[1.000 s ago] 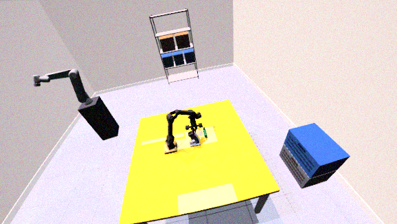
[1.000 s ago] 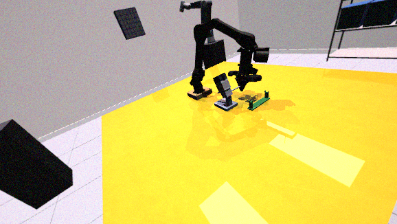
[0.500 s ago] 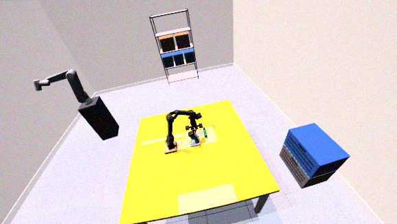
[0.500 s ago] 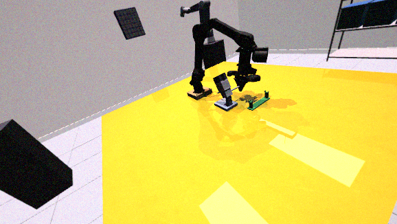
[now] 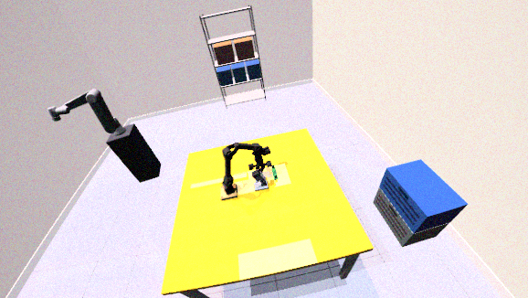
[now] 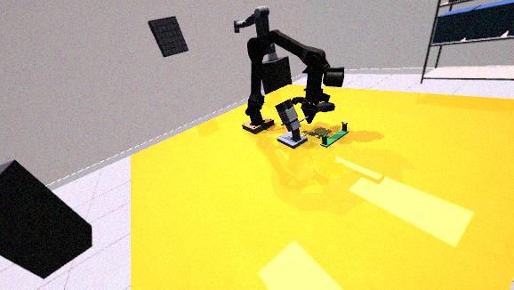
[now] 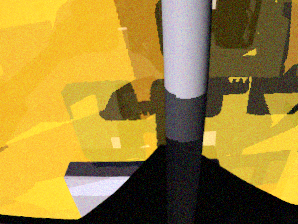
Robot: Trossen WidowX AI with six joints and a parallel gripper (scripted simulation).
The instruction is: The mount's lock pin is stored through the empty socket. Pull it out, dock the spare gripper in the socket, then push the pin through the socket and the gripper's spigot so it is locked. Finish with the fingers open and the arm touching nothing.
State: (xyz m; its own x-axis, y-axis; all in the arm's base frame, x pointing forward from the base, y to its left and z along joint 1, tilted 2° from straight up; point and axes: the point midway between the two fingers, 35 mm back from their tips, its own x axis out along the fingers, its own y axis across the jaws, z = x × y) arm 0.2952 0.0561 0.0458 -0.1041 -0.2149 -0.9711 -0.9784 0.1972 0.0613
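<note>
Now: gripper tip 3 cm past the mount and 8 cm to the left of it. Round my gripper tip: spare gripper 4 cm behind, 8 cm to the right, 8 cm above; then green cradle 11 cm ahead, 2 cm below.
</note>
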